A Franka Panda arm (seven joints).
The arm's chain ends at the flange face. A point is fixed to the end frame.
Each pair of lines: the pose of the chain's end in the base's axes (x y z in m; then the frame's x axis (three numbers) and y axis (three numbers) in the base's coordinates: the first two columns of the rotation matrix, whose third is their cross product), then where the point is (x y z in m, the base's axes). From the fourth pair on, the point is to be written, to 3 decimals.
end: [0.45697 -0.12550 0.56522 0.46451 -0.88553 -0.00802 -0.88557 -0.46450 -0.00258]
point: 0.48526 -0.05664 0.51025
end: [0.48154 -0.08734 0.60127 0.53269 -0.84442 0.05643 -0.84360 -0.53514 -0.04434]
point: 0.50805 -0.01820 0.54576
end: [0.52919 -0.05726 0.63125 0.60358 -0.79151 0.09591 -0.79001 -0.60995 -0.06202]
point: 0.55150 0.01284 0.57510
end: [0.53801 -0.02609 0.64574 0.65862 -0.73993 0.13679 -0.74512 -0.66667 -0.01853]
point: 0.555 0.042 0.585
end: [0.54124 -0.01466 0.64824 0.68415 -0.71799 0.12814 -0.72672 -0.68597 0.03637]
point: 0.554 0.052 0.585
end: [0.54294 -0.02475 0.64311 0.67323 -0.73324 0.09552 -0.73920 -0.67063 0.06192]
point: 0.554 0.042 0.580
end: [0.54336 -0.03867 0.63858 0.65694 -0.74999 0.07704 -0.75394 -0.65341 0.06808]
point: 0.555 0.028 0.576
